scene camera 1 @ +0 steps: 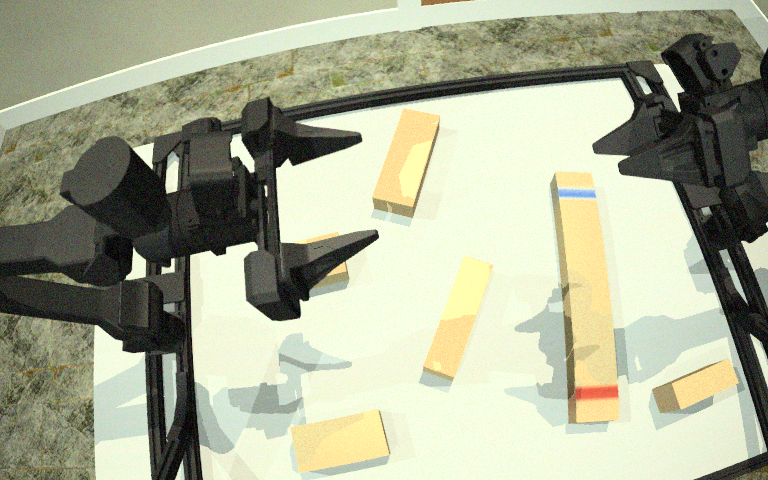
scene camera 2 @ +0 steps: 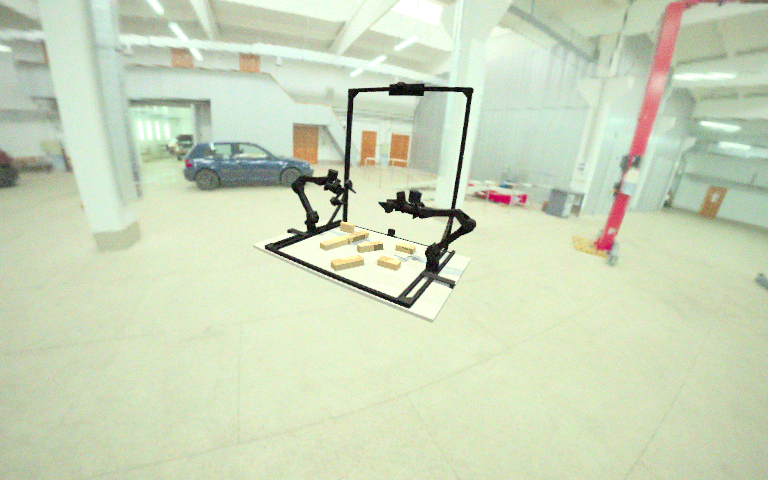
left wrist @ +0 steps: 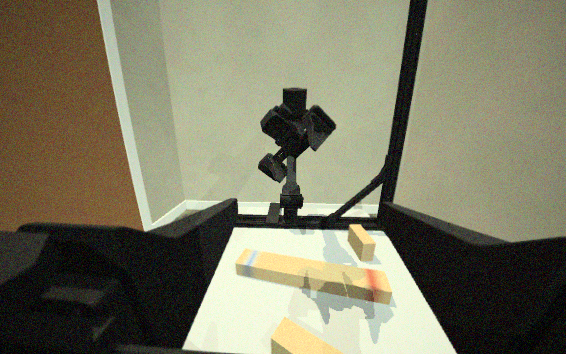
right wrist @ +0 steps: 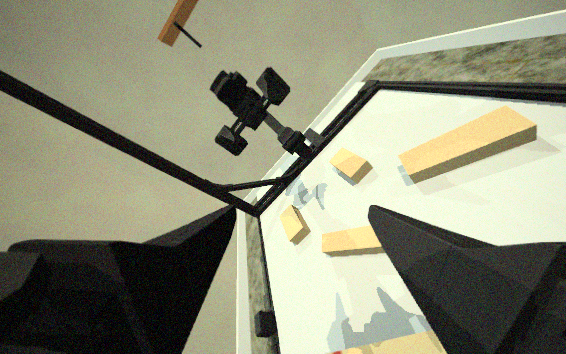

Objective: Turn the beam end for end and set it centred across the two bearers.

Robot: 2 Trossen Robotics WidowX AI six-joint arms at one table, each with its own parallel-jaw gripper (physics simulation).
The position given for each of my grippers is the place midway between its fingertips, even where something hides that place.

Note:
My left gripper (scene camera 1: 369, 182) is open, holding nothing. My right gripper (scene camera 1: 604, 158) is open, holding nothing. A long beam (scene camera 1: 592, 386) rests on the table.
The long beam also shows in the left wrist view (left wrist: 371, 285). My left gripper shows as well in the left wrist view (left wrist: 308, 206) and in the right wrist view (right wrist: 252, 122). My right gripper shows as well in the left wrist view (left wrist: 294, 166) and in the right wrist view (right wrist: 301, 211).

